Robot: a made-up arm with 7 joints. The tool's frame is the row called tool. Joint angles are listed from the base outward.
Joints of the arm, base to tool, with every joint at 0 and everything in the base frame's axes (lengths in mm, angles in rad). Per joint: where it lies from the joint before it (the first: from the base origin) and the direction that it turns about. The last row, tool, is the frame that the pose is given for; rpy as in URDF.
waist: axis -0.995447 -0.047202 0.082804 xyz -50 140 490
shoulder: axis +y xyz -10 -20 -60
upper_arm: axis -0.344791 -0.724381 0.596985 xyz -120 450 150
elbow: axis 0.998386 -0.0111 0.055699 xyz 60 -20 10
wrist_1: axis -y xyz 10 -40 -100
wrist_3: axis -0.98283 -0.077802 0.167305 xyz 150 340 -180
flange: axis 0.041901 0.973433 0.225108 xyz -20 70 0
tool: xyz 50 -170 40 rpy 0.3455 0.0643 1.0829
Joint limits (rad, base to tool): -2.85..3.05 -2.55..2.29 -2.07..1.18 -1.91..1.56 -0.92..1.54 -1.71..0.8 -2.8..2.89
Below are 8 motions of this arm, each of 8 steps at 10 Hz.
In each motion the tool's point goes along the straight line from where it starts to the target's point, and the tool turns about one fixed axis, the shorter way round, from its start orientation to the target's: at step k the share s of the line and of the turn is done. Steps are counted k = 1, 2, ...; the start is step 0. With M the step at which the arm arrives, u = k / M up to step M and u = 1 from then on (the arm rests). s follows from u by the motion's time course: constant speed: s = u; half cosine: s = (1 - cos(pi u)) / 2; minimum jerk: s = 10 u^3 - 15 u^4 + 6 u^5.
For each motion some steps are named. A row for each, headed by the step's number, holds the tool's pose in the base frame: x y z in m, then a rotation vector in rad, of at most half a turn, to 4 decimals.
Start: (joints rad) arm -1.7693 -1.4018 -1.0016 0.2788 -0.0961 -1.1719 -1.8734
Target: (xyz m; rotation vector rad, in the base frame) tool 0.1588 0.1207 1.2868 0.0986 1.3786 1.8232
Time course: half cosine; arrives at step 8
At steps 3, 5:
3: 0.1049 0.0657 1.2726 -1.2177 0.7510 2.4416
5: 0.1347 0.0962 1.2805 -0.4679 1.1642 2.1677

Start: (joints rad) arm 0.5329 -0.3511 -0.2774 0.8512 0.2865 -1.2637 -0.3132
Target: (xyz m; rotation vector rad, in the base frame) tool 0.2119 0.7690 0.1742 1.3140 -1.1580 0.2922
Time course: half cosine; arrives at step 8
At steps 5, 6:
5: 0.1611 0.7920 0.1806 1.3855 -1.1681 0.4708
6: 0.1878 0.7799 0.1772 1.3486 -1.1635 0.3765

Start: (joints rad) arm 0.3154 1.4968 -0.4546 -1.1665 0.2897 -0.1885 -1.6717
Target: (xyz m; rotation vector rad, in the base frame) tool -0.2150 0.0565 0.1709 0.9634 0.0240 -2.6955
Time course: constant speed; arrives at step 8
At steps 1, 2, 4, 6, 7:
1: -0.2609 0.3650 0.4080 -0.4569 0.6358 1.7963
2: -0.2543 0.3209 0.3741 -0.5489 0.5797 2.0106
4: -0.2412 0.2328 0.3064 -0.7395 0.4348 2.4316
6: -0.2281 0.1446 0.2386 -0.9398 0.2372 2.8380
7: -0.2216 0.1006 0.2048 0.9996 -0.1093 -2.9042

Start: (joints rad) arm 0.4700 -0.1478 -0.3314 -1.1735 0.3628 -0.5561 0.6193
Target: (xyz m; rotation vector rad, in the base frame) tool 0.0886 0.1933 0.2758 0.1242 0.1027 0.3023
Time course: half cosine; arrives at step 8
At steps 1, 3, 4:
1: 0.0790 0.2305 0.1544 -0.2785 1.0259 0.6216
3: 0.0817 0.2200 0.1886 -0.1617 0.7659 0.5369
4: 0.0836 0.2126 0.2127 -0.0809 0.5821 0.4745

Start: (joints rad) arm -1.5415 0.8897 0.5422 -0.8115 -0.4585 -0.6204 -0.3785
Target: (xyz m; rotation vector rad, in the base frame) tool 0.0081 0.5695 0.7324 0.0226 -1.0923 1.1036
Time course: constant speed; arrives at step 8
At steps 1, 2, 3, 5, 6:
1: 0.0035 0.4134 0.7711 1.3180 -0.1460 1.2232
2: 0.0042 0.4357 0.7656 1.1447 -0.3008 1.2352
3: 0.0048 0.4580 0.7601 0.9667 -0.4493 1.2371
5: 0.0061 0.5026 0.7490 0.5987 -0.7269 1.2119
6: 0.0068 0.5249 0.7435 0.4095 -0.8557 1.1851

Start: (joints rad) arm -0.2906 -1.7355 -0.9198 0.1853 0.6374 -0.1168 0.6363
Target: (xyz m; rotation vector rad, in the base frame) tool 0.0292 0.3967 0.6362 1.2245 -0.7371 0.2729
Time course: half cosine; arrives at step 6
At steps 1, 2, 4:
1: 0.0431 0.5665 0.7699 0.5621 -1.3400 1.0603
2: 0.0404 0.5332 0.7436 0.7128 -1.2354 0.9116
4: 0.0329 0.4422 0.6720 1.0729 -0.9148 0.4902

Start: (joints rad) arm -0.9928 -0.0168 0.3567 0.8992 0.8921 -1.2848 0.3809
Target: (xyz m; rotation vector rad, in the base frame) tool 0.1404 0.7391 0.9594 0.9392 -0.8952 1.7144
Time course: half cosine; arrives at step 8
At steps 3, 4, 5, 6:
3: 0.1556 0.4524 1.1789 1.5597 -2.0928 1.4771
4: 0.1514 0.5318 1.1181 1.3982 -1.7536 1.6008
5: 0.1472 0.6111 1.0574 1.2274 -1.4193 1.6768
6: 0.1436 0.6784 1.0059 1.0775 -1.1413 1.7087

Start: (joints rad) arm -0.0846 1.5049 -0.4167 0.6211 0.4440 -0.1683 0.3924
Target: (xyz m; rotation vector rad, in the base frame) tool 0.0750 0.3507 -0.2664 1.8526 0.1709 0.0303
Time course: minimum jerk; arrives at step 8
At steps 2, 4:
2: 0.0279 0.7267 0.1903 1.6333 0.9350 -0.0949
4: 0.0487 0.5604 -0.0117 1.7504 0.6027 -0.0398

